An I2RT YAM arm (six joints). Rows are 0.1 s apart.
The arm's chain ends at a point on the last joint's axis. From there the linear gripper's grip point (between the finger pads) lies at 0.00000 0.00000 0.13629 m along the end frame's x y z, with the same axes.
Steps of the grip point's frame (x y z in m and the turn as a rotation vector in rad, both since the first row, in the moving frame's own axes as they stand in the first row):
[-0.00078 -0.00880 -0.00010 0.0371 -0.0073 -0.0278]
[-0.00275 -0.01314 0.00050 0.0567 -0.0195 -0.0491]
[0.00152 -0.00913 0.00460 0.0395 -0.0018 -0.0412]
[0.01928 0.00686 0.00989 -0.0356 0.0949 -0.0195]
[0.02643 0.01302 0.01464 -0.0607 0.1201 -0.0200]
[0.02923 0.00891 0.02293 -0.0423 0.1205 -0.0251]
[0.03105 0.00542 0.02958 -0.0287 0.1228 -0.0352]
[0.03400 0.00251 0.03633 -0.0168 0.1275 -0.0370]
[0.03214 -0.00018 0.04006 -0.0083 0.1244 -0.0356]
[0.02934 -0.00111 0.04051 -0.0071 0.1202 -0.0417]
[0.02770 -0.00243 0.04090 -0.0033 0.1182 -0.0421]
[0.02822 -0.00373 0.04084 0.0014 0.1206 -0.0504]
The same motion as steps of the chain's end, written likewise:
[0.00028 -0.00376 0.00000 0.0371 -0.0073 -0.0278]
[0.00009 -0.00549 0.00074 0.0567 -0.0195 -0.0491]
[0.00188 -0.00375 0.00471 0.0395 -0.0018 -0.0412]
[0.00632 0.00214 0.01059 -0.0356 0.0949 -0.0195]
[0.01003 0.00494 0.01587 -0.0607 0.1201 -0.0200]
[0.01278 0.00337 0.02404 -0.0423 0.1205 -0.0251]
[0.01429 0.00181 0.03066 -0.0287 0.1228 -0.0352]
[0.01663 0.00055 0.03746 -0.0168 0.1275 -0.0370]
[0.01521 -0.00101 0.04112 -0.0083 0.1244 -0.0356]
[0.01298 -0.00173 0.04150 -0.0071 0.1202 -0.0417]
[0.01162 -0.00254 0.04185 -0.0033 0.1182 -0.0421]
[0.01183 -0.00313 0.04183 0.0014 0.1206 -0.0504]

